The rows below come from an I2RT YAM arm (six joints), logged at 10 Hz.
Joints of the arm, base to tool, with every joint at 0 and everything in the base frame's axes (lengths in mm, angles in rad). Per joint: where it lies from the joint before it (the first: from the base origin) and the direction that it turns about. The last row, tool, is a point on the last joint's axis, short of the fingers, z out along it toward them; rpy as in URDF.
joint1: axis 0 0 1 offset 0.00 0.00 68.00
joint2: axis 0 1 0 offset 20.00 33.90 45.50
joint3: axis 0 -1 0 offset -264.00 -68.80 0.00
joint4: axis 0 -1 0 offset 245.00 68.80 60.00
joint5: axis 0 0 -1 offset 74.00 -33.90 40.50
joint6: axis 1 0 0 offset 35.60 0.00 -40.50
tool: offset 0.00 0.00 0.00 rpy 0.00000 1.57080 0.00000
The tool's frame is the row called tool.
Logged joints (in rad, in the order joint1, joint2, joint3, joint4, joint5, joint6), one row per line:
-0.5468, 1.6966, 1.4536, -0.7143, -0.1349, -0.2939
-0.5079, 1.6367, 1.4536, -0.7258, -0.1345, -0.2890
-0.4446, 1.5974, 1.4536, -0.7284, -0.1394, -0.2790
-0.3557, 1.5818, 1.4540, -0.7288, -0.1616, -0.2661
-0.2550, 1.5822, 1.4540, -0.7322, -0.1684, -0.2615
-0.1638, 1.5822, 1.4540, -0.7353, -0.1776, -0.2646
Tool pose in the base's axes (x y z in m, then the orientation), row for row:
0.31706, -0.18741, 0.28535, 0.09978, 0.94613, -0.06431, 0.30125
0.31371, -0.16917, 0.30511, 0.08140, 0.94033, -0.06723, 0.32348
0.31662, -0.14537, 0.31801, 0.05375, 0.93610, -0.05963, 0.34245
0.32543, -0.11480, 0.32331, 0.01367, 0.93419, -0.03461, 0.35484
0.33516, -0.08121, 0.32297, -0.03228, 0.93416, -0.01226, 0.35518
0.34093, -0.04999, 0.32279, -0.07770, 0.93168, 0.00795, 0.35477
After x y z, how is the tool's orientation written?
As a quaternion, x y z w.
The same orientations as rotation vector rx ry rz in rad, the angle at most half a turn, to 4 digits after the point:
0.2647, 2.5099, -0.1706
0.2136, 2.4673, -0.1764
0.1397, 2.4336, -0.1550
0.0353, 2.4142, -0.0894
-0.0834, 2.4137, -0.0317
-0.2008, 2.4078, 0.0205

